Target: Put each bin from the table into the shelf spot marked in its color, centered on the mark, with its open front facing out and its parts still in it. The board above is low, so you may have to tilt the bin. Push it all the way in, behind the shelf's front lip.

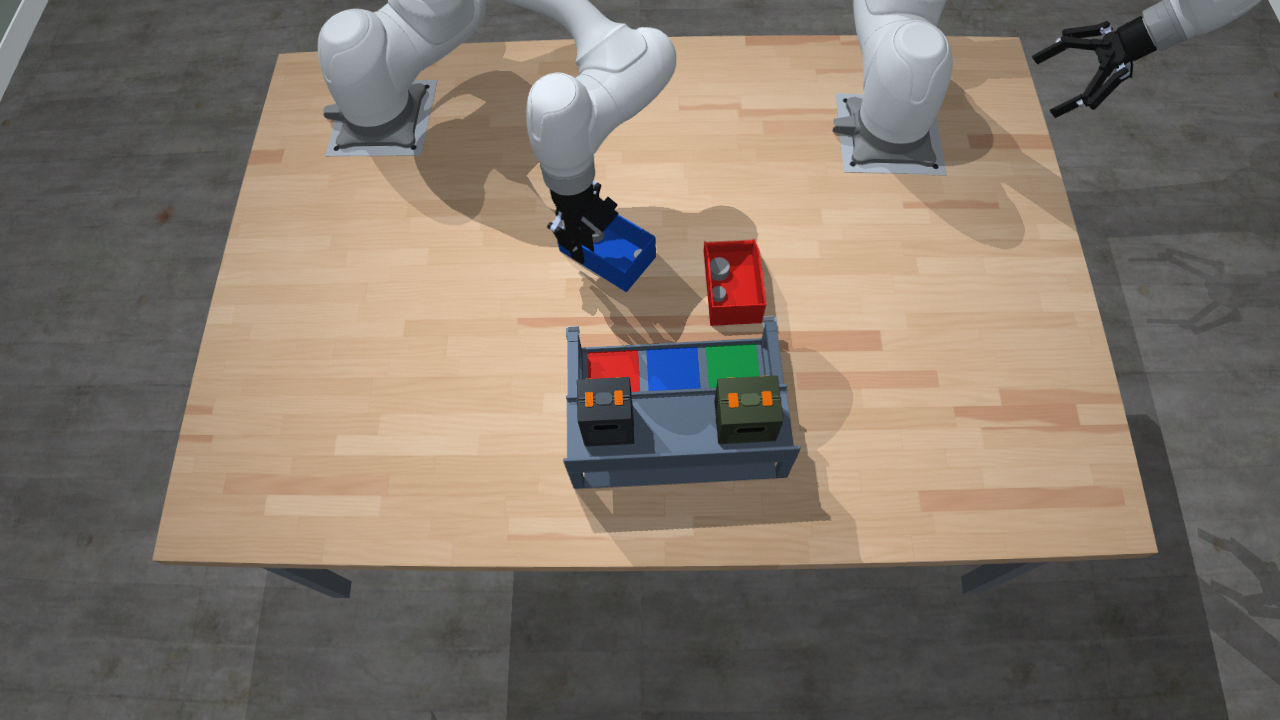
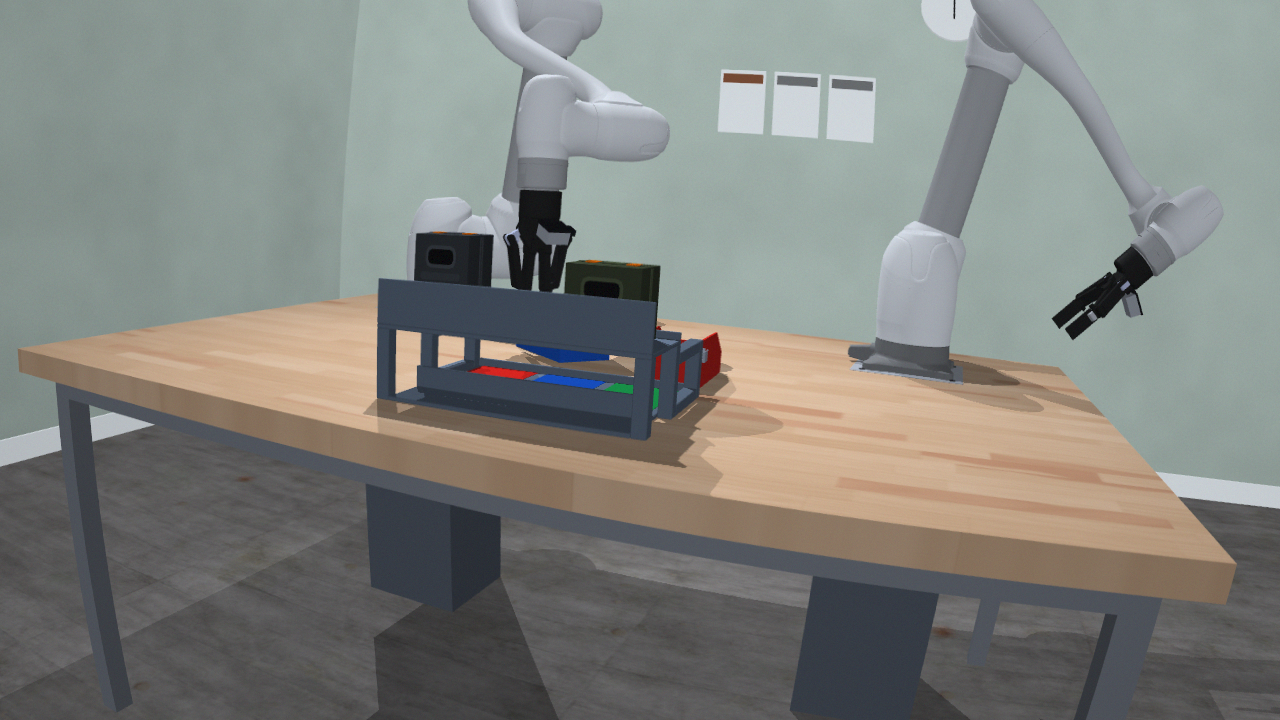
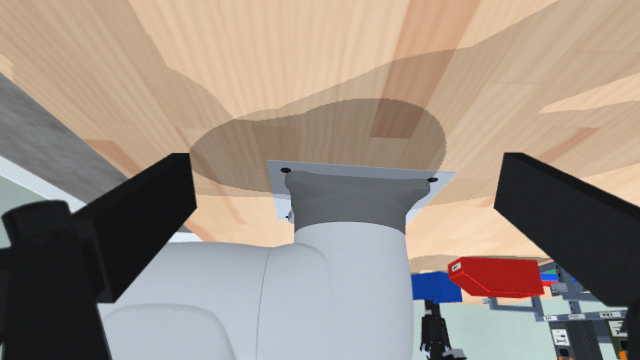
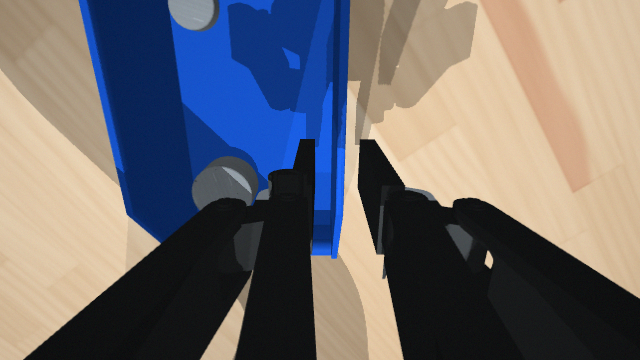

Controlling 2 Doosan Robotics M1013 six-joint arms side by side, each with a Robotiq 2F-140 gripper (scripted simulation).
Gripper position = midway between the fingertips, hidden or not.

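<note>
Image 1 gives me my left gripper (image 1: pixel 1043 86) and my right gripper (image 1: pixel 582 254), along with a red bin (image 1: pixel 744 285) and a blue bin (image 1: pixel 622 238). My left gripper is visible to me again in image 2 (image 2: pixel 1061 328). I can also see the red bin in image 2 (image 2: pixel 709 369), and the blue bin appears in image 2 (image 2: pixel 562 356) as well. The red bin is there for me in image 3 (image 3: pixel 507 278), while the blue bin appears in image 3 (image 3: pixel 434 285) and my left gripper does too, in image 3 (image 3: pixel 344 181). The blue bin is visible in image 4 (image 4: pixel 174 100), but the red bin is out of frame in image 4.
</note>
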